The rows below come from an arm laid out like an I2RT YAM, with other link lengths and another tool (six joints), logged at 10 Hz.
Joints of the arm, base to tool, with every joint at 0 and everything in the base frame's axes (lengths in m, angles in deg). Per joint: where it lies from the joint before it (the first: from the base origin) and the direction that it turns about. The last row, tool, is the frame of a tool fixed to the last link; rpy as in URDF.
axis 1: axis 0 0 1 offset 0 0 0.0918
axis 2: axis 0 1 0 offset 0.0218 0.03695 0.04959
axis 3: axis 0 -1 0 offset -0.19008 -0.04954 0
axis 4: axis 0 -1 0 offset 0.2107 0.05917 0.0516
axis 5: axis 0 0 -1 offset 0.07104 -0.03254 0.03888
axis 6: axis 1 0 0 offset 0.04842 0 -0.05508
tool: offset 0.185 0.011 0.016 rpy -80.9 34.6 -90
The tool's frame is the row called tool.
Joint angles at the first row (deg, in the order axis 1, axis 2, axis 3, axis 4, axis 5, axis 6):
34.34, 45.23, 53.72, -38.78, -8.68, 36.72
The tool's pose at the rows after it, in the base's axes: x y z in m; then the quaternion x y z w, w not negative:
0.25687 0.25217 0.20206 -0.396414 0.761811 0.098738 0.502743
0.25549 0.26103 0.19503 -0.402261 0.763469 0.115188 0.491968
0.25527 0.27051 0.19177 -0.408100 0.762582 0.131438 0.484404
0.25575 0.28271 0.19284 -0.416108 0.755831 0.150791 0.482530
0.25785 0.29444 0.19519 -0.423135 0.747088 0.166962 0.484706
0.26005 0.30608 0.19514 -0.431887 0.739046 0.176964 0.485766
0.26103 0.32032 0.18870 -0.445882 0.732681 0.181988 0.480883
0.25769 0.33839 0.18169 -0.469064 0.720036 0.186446 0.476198
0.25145 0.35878 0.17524 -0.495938 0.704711 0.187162 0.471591
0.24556 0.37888 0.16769 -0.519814 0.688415 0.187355 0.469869
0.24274 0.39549 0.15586 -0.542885 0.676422 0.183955 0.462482
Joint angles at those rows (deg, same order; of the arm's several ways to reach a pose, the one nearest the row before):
34.32, 47.41, 53.50, -37.46, -12.40, 36.57
34.36, 49.53, 53.31, -36.11, -14.40, 37.05
34.36, 52.01, 53.80, -34.68, -16.45, 37.35
34.37, 54.78, 54.63, -32.50, -18.97, 37.35
34.44, 57.48, 55.38, -29.85, -21.05, 37.26
35.05, 60.44, 56.26, -27.37, -22.13, 36.97
36.55, 64.44, 57.44, -25.04, -22.27, 36.42
38.76, 68.78, 59.06, -22.93, -22.32, 35.05
41.75, 73.37, 61.56, -21.54, -21.58, 33.45
44.56, 77.81, 63.55, -19.43, -20.78, 31.97
46.47, 82.93, 66.36, -18.45, -20.30, 30.08

